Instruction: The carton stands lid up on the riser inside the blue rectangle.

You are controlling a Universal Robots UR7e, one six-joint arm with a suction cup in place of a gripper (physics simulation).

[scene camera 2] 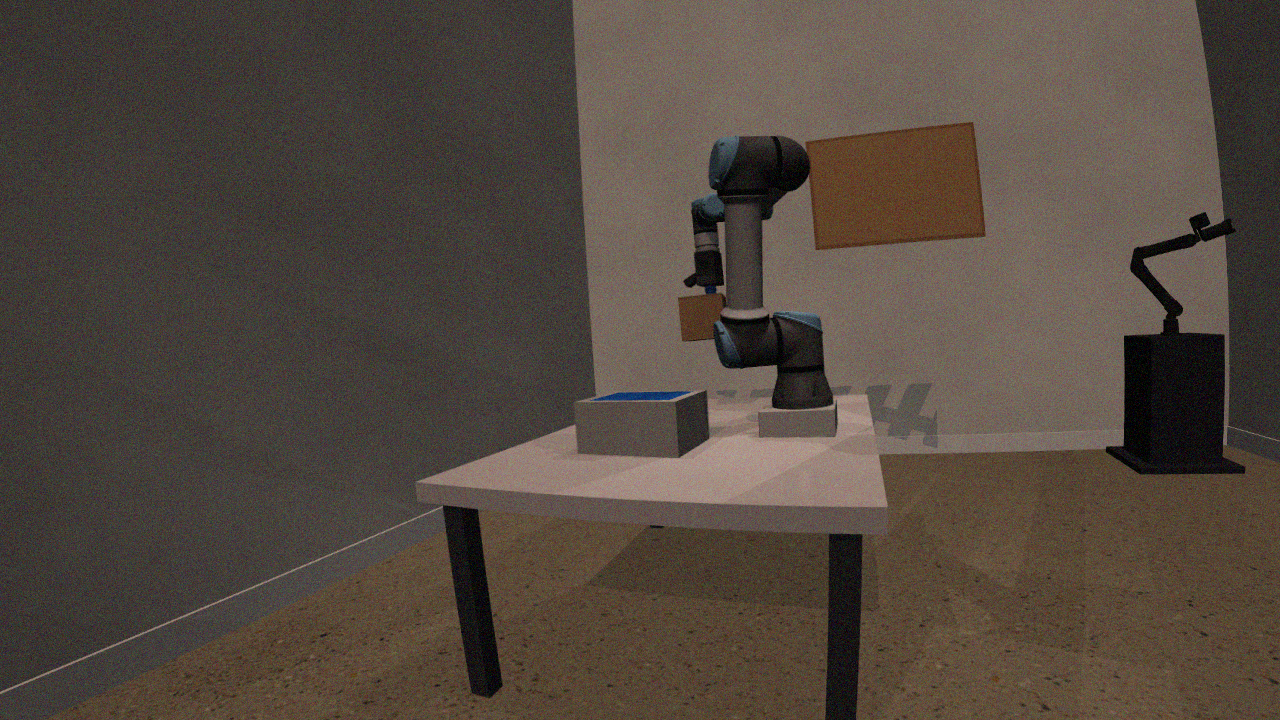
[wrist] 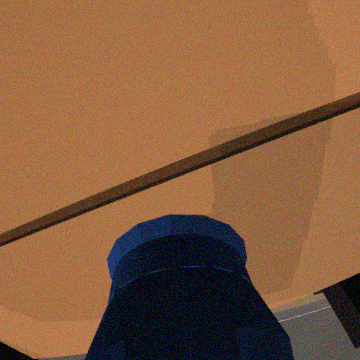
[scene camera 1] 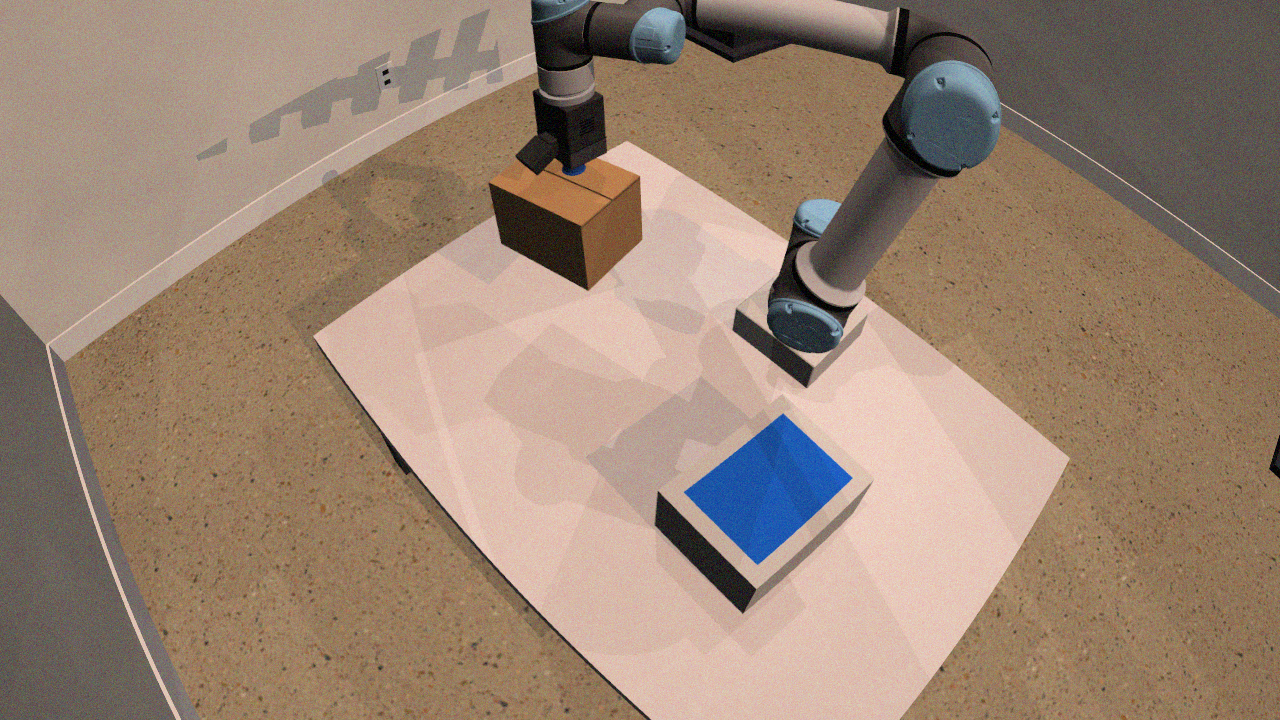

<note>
The suction cup (wrist: 179, 279) holds a brown carton (scene camera 1: 579, 227), clear of everything else.
The brown carton shows as well in scene camera 2 (scene camera 2: 698, 313) and in the wrist view (wrist: 119, 119).
</note>
